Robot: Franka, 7 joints.
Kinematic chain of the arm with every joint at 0, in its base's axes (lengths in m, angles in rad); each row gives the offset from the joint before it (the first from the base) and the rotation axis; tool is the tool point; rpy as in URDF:
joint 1: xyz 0 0 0.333 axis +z
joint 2: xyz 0 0 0 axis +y
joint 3: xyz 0 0 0.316 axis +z
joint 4: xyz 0.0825 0 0 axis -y
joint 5: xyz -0.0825 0 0.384 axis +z
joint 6: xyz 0 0 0 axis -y
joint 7: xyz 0.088 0 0 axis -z
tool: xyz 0 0 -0.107 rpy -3.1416 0 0
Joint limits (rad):
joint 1: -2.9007..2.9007
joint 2: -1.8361..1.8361
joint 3: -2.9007..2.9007
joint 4: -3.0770..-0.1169
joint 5: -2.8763..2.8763
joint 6: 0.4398..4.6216
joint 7: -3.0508..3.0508
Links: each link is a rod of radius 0.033 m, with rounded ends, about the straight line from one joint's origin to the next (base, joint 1, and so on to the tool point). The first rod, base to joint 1, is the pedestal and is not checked.
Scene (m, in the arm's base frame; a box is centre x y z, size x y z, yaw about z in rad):
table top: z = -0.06
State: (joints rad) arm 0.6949 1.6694 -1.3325 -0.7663 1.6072 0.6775 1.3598
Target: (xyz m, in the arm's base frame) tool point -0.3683 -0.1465 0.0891
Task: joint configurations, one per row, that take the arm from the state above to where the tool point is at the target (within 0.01 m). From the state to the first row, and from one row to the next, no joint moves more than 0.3 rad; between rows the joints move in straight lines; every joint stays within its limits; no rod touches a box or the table.
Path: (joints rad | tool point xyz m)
1: 0.4159 1.6932 -1.3316 -0.9750 1.5534 0.7452 1.3598 | 0.6294 -0.0472 0.0491
2: 0.1368 1.7170 -1.3307 -1.1837 1.4997 0.8130 1.3598 | 0.5298 -0.2879 0.0296
3: -0.1422 1.7408 -1.3298 -1.3924 1.4459 0.8807 1.3598 | 0.3400 -0.4556 0.0201
4: -0.4213 1.7647 -1.3289 -1.6011 1.3922 0.9484 1.3598 | 0.1047 -0.5189 0.0215
5: -0.7003 1.7885 -1.3280 -1.8098 1.3384 1.0162 1.3598 | -0.1220 -0.4715 0.0340
6: -0.9794 1.8123 -1.3271 -2.0185 1.2846 1.0839 1.3598 | -0.2907 -0.3337 0.0571
7: -1.2584 1.8361 -1.3262 -2.2272 1.2309 1.1516 1.3598 | -0.3683 -0.1465 0.0891

